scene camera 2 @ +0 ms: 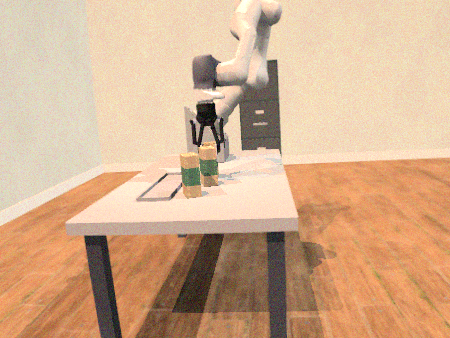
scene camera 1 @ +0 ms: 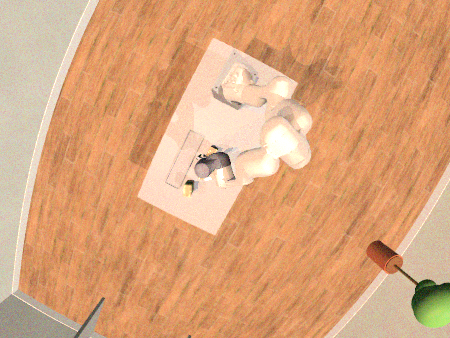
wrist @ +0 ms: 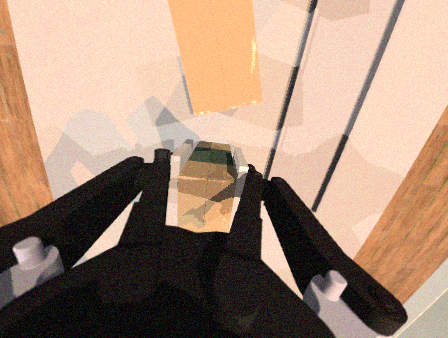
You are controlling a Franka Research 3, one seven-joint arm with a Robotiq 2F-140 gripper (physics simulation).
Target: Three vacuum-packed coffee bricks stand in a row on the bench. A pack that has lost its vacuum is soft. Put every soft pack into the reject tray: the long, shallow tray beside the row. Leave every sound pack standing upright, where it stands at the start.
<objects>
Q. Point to a coffee pack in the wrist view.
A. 206, 185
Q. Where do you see a coffee pack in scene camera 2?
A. At 190, 170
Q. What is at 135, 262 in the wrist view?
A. My gripper.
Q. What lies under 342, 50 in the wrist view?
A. A shallow reject tray.
</objects>
